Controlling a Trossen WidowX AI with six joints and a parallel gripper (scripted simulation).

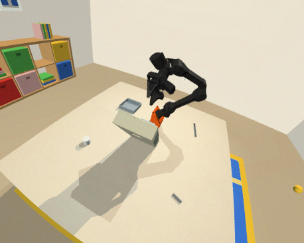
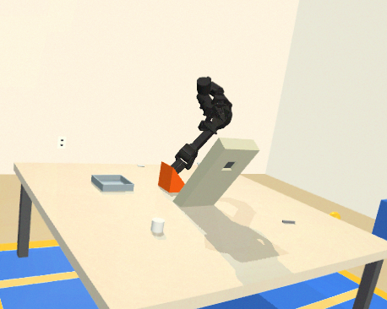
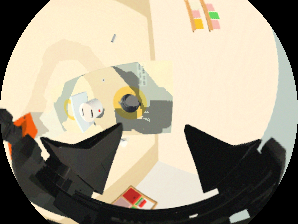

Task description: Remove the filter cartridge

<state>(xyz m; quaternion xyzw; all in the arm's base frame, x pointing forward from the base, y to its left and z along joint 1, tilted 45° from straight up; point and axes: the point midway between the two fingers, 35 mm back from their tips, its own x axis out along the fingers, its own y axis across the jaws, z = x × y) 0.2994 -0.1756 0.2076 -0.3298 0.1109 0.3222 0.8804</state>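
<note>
Now: gripper tip 20 mm past the white round filter cartridge and 160 mm above it. From my gripper tip the other things lie so: shallow grey-blue tray: 340 mm behind, 310 mm to the right, 350 mm below; then grey bar: 170 mm ahead, 330 mm to the left, 360 mm below; then beige service panel: 20 mm ahead, 180 mm below.
</note>
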